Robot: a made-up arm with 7 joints. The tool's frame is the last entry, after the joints.
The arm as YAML. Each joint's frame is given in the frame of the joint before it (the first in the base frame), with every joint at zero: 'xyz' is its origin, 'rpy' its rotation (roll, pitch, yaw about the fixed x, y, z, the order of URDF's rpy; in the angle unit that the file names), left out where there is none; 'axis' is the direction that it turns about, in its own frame. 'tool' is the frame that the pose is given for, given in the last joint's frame.
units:
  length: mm
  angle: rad
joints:
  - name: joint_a
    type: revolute
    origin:
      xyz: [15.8, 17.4, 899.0]
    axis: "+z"
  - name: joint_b
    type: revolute
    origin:
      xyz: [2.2, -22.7, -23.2]
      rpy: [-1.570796, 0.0, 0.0]
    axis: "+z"
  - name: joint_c
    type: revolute
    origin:
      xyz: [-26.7, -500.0, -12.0]
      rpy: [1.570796, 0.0, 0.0]
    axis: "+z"
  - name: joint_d
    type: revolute
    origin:
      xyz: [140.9, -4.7, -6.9]
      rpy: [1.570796, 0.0, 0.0]
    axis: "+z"
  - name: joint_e
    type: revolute
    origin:
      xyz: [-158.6, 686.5, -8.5]
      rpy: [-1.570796, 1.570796, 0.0]
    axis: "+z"
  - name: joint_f
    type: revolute
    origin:
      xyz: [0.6, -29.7, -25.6]
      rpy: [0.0, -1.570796, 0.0]
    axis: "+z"
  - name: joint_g
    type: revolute
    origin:
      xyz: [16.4, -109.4, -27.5]
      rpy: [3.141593, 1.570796, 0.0]
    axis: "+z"
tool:
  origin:
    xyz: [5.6, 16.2, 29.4]
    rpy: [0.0, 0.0, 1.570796]
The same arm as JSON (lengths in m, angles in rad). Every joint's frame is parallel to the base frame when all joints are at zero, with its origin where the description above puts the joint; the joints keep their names.
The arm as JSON. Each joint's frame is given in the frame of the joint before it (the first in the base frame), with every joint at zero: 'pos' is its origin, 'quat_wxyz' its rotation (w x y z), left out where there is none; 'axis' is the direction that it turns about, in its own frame. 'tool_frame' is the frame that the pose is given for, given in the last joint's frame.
{"length_unit": "m", "angle_unit": "rad", "joints": [{"joint": "joint_a", "pos": [0.0158, 0.0174, 0.899], "axis": [0.0, 0.0, 1.0]}, {"joint": "joint_b", "pos": [0.0022, -0.0227, -0.0232], "axis": [0.0, 1.0, 0.0]}, {"joint": "joint_c", "pos": [-0.0267, -0.012, 0.5], "axis": [0.0, 0.0, 1.0]}, {"joint": "joint_d", "pos": [0.1409, -0.0047, -0.0069], "axis": [0.0, -1.0, 0.0]}, {"joint": "joint_e", "pos": [-0.1586, 0.0085, 0.6865], "axis": [0.0, 0.0, 1.0]}, {"joint": "joint_f", "pos": [0.0297, 0.0006, -0.0256], "axis": [0.0, -1.0, 0.0]}, {"joint": "joint_g", "pos": [0.1094, 0.0275, 0.0164], "axis": [0.0, 0.0, -1.0]}], "tool_frame": {"pos": [0.0162, 0.0056, -0.0294], "quat_wxyz": [0.0, 1.0, 0.0, 0.0]}}
